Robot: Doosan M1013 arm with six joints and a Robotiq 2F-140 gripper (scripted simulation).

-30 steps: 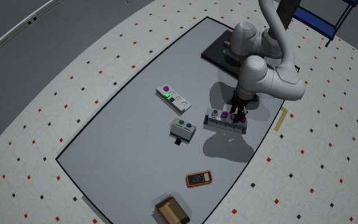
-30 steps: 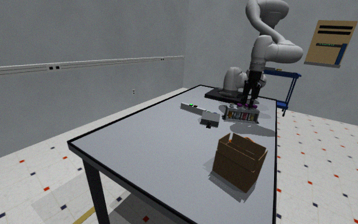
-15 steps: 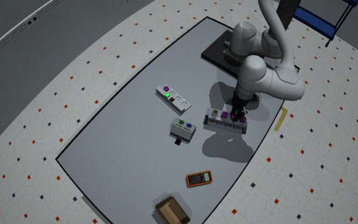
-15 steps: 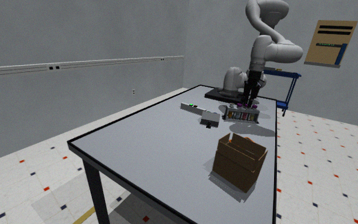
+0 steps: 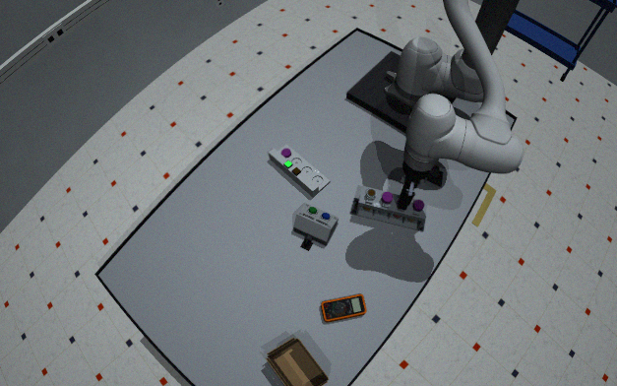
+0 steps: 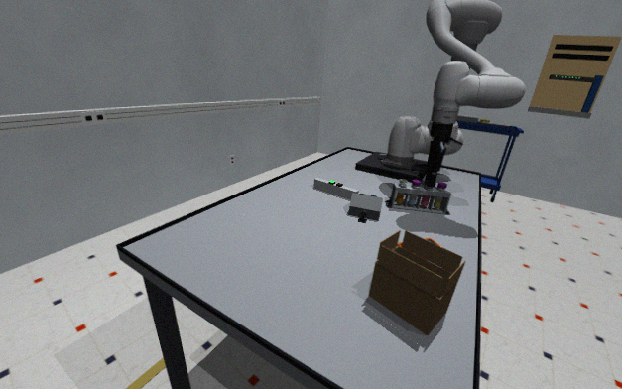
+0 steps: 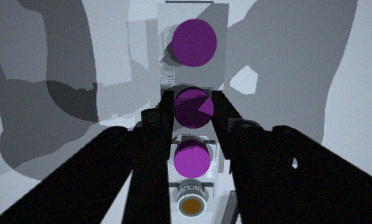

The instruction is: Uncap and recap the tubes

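Now: hand 5 cm to the left of the purple cap, 3 cm above it and 2 cm short of it. Round my hand: green key (21 cm to the right, 18 cm ahead, 8 cm below); then blue key (17 cm to the right, 17 cm ahead, 8 cm below); then key housing (19 cm to the right, 19 cm ahead, 9 cm below).
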